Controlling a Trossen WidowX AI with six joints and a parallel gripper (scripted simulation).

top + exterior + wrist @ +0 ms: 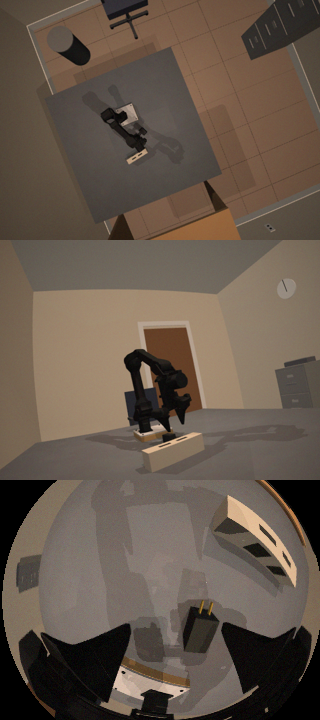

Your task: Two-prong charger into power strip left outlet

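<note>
My gripper tip is 4 cm above the two-prong charger, 3 cm to the left of it and 1 cm short of it.
</note>
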